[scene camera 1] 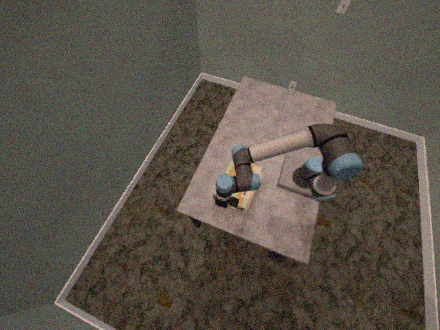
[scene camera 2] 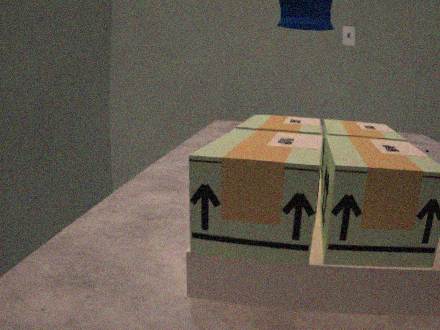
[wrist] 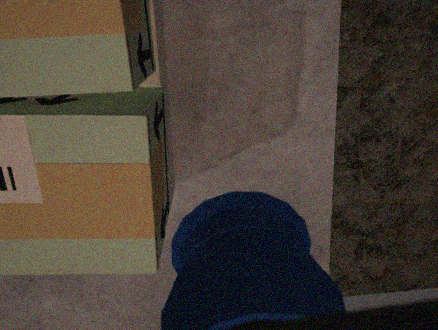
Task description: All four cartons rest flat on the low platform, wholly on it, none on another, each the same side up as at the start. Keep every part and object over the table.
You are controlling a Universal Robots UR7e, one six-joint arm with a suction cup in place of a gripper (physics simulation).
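Seen in the pictures: hand at its tool point: [scene camera 2: 305, 26] [wrist: 241, 254]; arm's base at its link origin: [scene camera 1: 303, 178].
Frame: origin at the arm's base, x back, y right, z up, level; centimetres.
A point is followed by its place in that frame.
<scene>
Four pale green cartons with orange tape rest flat and upright in two rows on the low grey platform [scene camera 2: 250, 284] {z -3.7, x -40.7, y -43.6 cm}: front left [scene camera 2: 252, 200] {z 4.1, x -40.9, y -43.8 cm}, front right [scene camera 2: 392, 200] {z 4.8, x -29.7, y -42.4 cm}, back left [scene camera 2: 276, 121] {z 7.3, x -43.6, y -20.2 cm} and back right [scene camera 2: 361, 128] {z 7.2, x -31.8, y -19.1 cm}. None lies on another. Narrow gaps separate them. Arrows on the front two point up. In the wrist view one carton [wrist: 95, 200] {z 7.3, x -41.0, y -40.6 cm} and part of a second carton [wrist: 60, 62] {z 7.2, x -33.6, y -39.5 cm} show at the left. My blue suction cup [scene camera 2: 305, 24] [wrist: 242, 217] is open, holds nothing and hangs above carton height, beside a carton in the wrist view. The arm hides much of the cartons in scene camera 1.
The stone-like table [scene camera 1: 280, 220] {z -6.0, x -1.0, y -32.9 cm} [scene camera 2: 100, 250] {z -6.0, x -59.4, y -39.6 cm} [wrist: 240, 170] {z -6.0, x -44.4, y -50.4 cm} bears the platform and the robot base [scene camera 1: 290, 175] {z 0.0, x -8.3, y -2.7 cm}. Its edge runs close to the cartons in the wrist view, with the dark floor [wrist: 390, 150] beyond. The arm [scene camera 1: 280, 146] {z 52.6, x -23.6, y -22.6 cm} reaches across the table.
</scene>
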